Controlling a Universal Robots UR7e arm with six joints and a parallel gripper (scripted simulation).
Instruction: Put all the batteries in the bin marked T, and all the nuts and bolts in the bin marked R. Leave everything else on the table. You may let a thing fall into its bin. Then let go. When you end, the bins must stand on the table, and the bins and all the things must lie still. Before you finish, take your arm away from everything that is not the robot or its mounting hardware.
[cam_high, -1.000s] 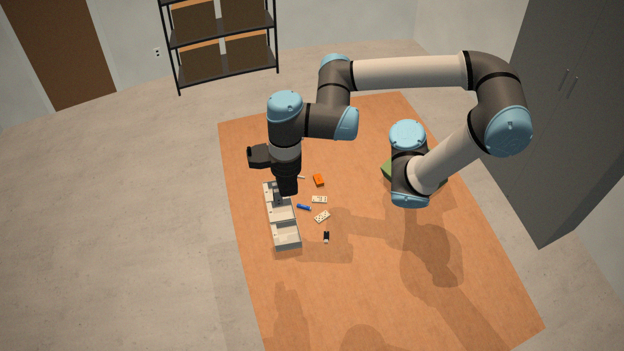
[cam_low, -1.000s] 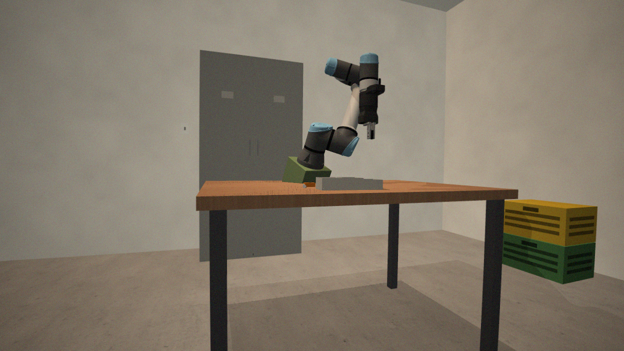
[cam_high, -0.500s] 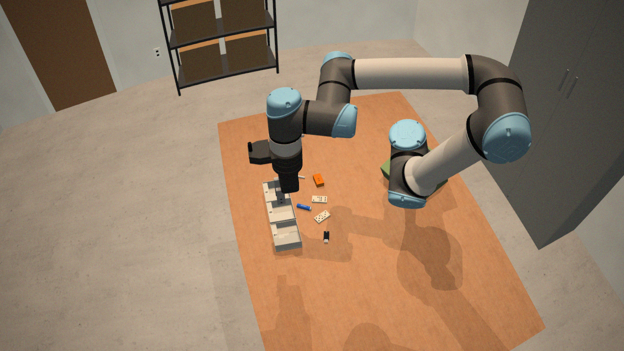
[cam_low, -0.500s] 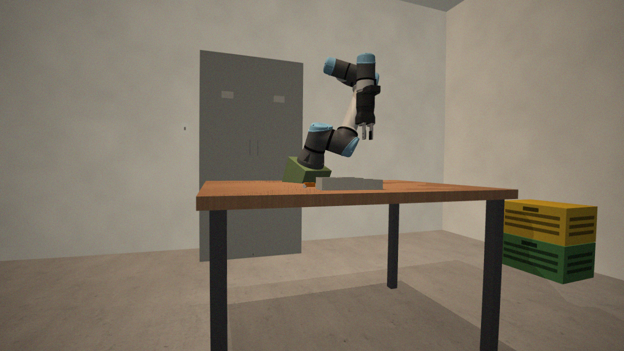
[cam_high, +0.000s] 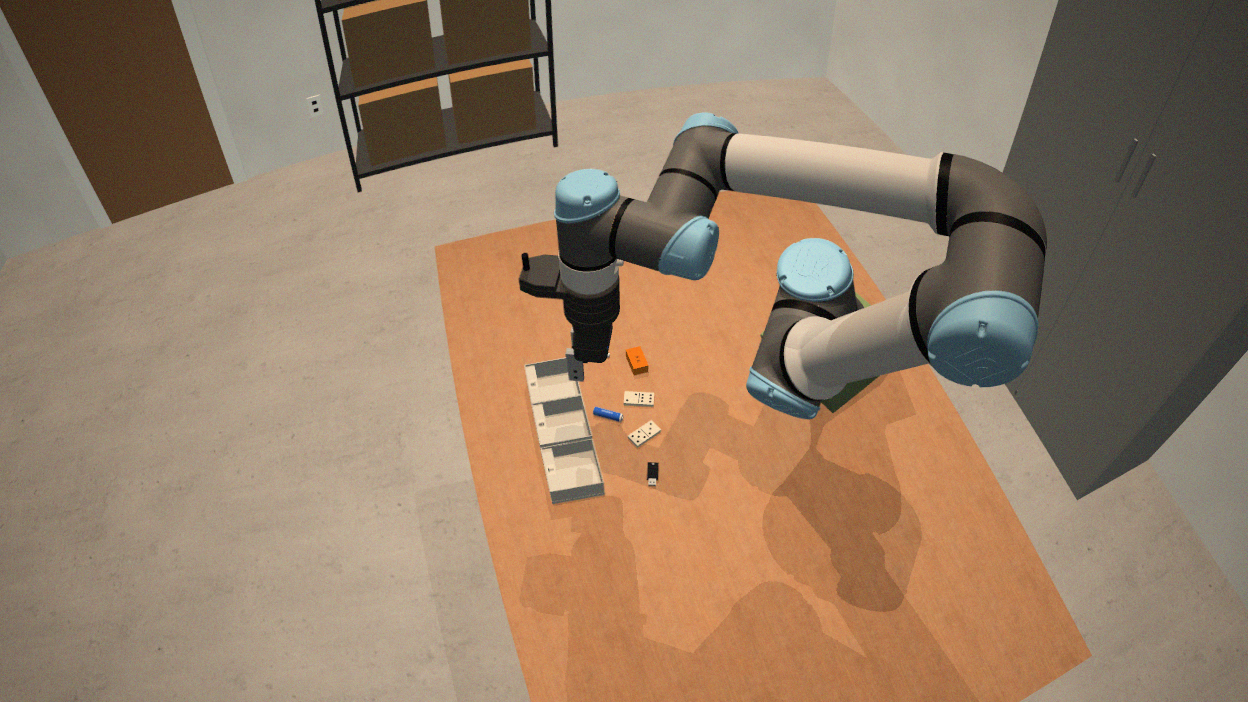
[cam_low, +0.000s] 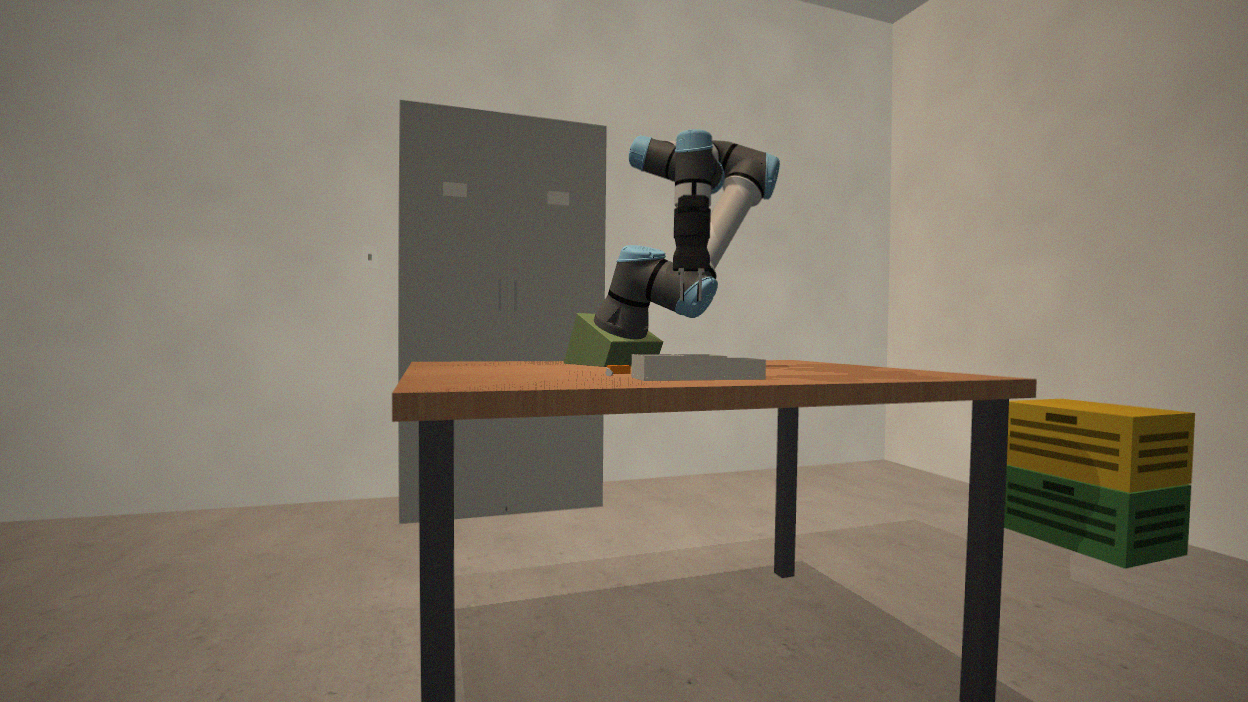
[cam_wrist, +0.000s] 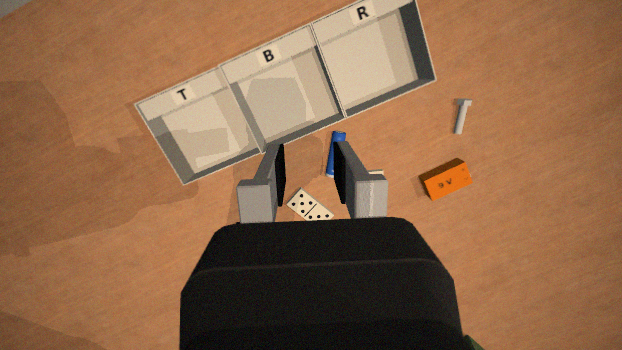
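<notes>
Right now the grey bolt is 9 cm behind my hand, 14 cm to the right of it and 17 cm below it. The rest, counted from my hand: blue cylindrical battery (5 cm behind, 1 cm to the right, 16 cm below); then black USB stick (6 cm behind, 13 cm to the left, 17 cm below); then grey bin row (3 cm ahead, 15 cm below).
</notes>
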